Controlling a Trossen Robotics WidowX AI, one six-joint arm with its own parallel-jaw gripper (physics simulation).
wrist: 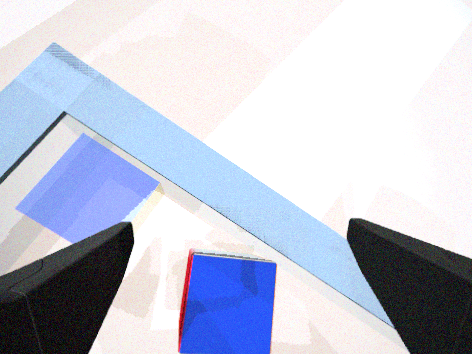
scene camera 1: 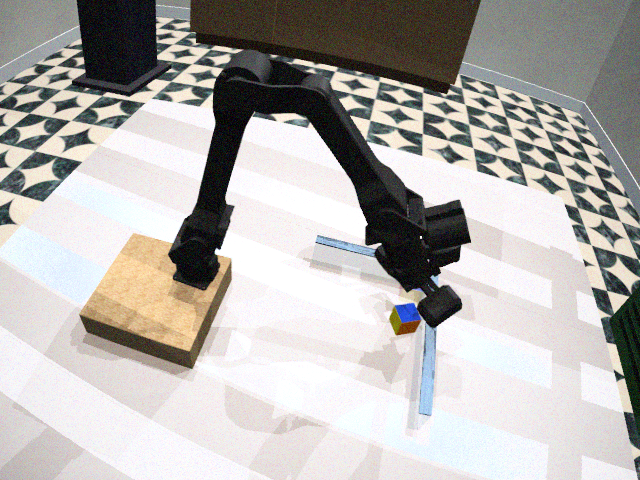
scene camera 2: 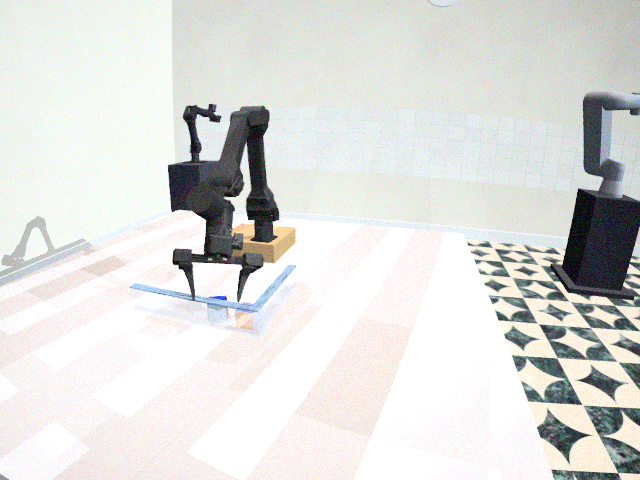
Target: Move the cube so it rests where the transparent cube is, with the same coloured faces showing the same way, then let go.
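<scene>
The cube stands on the table with its blue face up; yellow and orange faces show in scene camera 1, and a thin red side shows at its left in the wrist view. The transparent cube also has blue on top and sits in the corner of the blue-topped walls, apart from the cube; in scene camera 1 it is mostly hidden behind the gripper. My gripper is wide open and empty, above the cube, with its fingertips to either side of it in the wrist view.
Two low clear walls with light blue tops meet in a corner around the transparent cube. One wall runs close beside the cube. The arm's wooden base block stands farther back.
</scene>
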